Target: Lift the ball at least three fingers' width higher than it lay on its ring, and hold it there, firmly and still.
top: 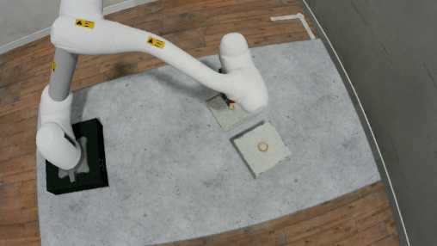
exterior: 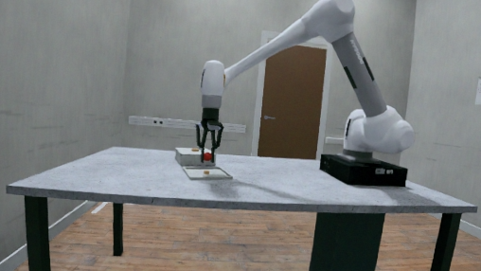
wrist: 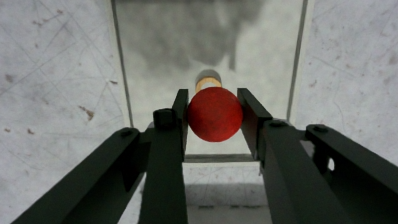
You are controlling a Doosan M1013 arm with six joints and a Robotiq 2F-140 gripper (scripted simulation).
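The thin pale plate is 80 mm below my hand. From my hand the other things lie so: ring stand 70 mm ahead, 250 mm to the right, 40 mm below; red ball 10 mm below.
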